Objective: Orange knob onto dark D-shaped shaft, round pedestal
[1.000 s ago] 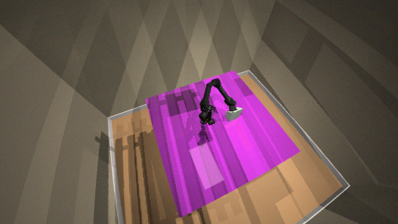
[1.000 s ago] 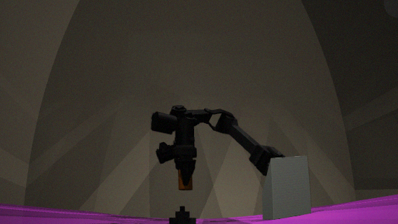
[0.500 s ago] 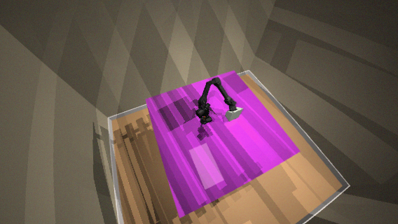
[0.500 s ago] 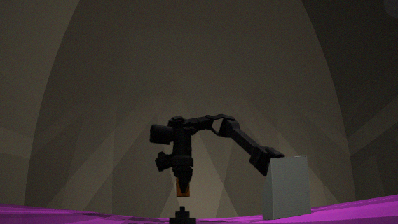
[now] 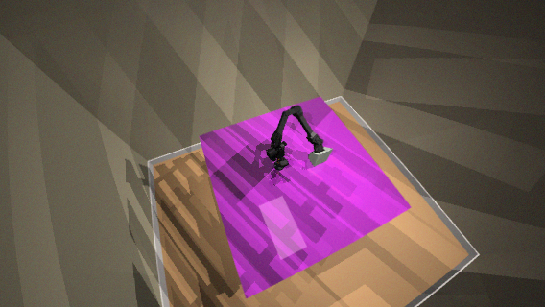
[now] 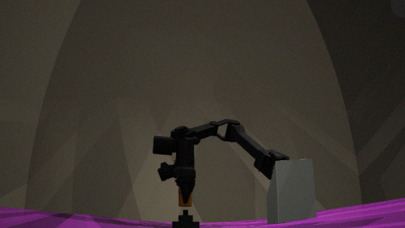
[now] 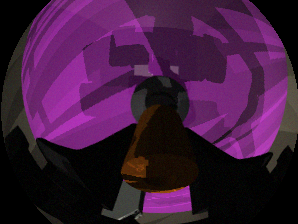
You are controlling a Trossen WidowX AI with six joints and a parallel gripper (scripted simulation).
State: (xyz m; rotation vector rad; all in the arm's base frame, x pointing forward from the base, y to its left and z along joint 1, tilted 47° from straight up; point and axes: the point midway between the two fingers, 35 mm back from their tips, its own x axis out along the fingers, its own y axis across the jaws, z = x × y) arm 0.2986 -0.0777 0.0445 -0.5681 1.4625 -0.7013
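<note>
Now: the dark round pedestal 5 cm below my gripper tip. The rest, counted from my gripper tip: orange knob 2 cm above.
</note>
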